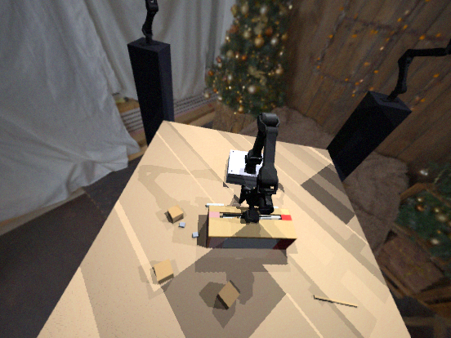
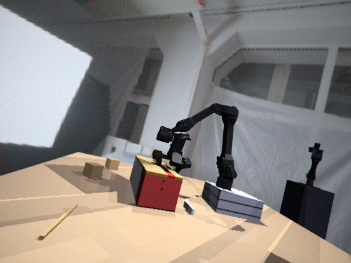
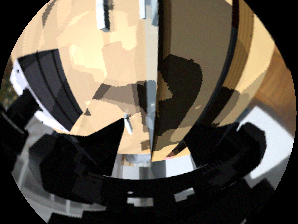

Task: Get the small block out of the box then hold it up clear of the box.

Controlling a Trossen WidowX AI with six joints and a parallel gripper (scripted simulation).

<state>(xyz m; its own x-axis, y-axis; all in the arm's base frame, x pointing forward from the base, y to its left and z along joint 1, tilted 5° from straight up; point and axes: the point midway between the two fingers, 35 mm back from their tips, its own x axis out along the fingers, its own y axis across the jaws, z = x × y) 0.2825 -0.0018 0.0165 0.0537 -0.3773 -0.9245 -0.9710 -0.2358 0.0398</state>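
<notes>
Right now the box is 2 cm ahead of my gripper tip, 4 cm to the left of it and 3 cm below it. The rest, counted from my gripper tip: thin stick (24 cm ahead, 46 cm to the left, 9 cm below); brown block (6 cm ahead, 1 cm to the right).
</notes>
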